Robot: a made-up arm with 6 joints. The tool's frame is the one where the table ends. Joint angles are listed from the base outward.
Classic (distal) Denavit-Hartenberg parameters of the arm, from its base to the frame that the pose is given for. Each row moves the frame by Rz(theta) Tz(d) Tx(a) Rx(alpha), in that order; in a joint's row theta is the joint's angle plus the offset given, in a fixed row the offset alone. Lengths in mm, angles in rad.
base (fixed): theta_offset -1.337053, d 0, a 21.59, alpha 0
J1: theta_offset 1.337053, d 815, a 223, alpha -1.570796
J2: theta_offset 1.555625, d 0, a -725.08, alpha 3.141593
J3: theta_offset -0.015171, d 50, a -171, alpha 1.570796
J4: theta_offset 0, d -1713, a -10, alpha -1.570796
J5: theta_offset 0, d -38, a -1, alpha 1.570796
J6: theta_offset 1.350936, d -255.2, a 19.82, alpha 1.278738
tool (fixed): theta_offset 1.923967, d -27.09, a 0, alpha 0
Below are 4 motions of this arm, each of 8 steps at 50 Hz.
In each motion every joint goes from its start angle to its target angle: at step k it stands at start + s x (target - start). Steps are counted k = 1, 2, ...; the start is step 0. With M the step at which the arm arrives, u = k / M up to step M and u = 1 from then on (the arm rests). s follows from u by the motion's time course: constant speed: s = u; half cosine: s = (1 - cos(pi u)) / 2; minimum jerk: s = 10 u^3 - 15 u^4 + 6 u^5.
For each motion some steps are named. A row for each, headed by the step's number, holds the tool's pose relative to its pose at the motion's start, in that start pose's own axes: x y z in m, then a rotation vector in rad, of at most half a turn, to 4 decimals.
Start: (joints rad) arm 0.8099 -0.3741 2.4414 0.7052 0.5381 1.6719
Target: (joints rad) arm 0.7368 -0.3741 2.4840 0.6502 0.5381 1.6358
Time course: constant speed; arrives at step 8
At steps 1, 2, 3, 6, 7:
1: -0.0110 -0.0144 -0.0100 -0.0118 0.0024 0.0064
2: -0.0218 -0.0289 -0.0201 -0.0237 0.0047 0.0127
3: -0.0325 -0.0436 -0.0301 -0.0357 0.0069 0.0189
6: -0.0634 -0.0885 -0.0603 -0.0721 0.0134 0.0374
7: -0.0733 -0.1037 -0.0703 -0.0845 0.0154 0.0434

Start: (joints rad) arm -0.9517 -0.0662 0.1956 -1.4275 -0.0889 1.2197
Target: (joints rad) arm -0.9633 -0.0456 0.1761 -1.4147 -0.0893 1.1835
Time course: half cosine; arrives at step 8
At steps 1, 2, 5, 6, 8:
1: -0.0022 -0.0015 0.0021 -0.0007 0.0016 0.0007
2: -0.0083 -0.0059 0.0081 -0.0026 0.0061 0.0028
5: -0.0386 -0.0281 0.0387 -0.0124 0.0288 0.0133
6: -0.0475 -0.0348 0.0479 -0.0153 0.0355 0.0165
8: -0.0554 -0.0409 0.0562 -0.0180 0.0415 0.0194

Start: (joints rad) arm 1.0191 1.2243 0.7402 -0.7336 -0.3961 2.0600
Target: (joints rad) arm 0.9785 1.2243 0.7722 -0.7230 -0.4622 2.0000
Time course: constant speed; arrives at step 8
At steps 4, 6, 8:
4: -0.0002 -0.0421 0.0381 -0.0293 0.0093 -0.0187
6: 0.0002 -0.0631 0.0575 -0.0438 0.0141 -0.0280
8: 0.0009 -0.0838 0.0771 -0.0583 0.0190 -0.0373

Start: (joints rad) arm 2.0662 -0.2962 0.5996 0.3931 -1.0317 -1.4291
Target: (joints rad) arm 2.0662 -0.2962 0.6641 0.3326 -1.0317 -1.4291
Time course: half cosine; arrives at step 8
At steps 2, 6, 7, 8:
2: 0.0164 0.0034 0.0002 -0.0024 0.0077 -0.0101
6: 0.0962 0.0179 0.0012 -0.0128 0.0453 -0.0590
7: 0.1085 0.0198 0.0013 -0.0142 0.0511 -0.0665
8: 0.1129 0.0205 0.0014 -0.0147 0.0531 -0.0692

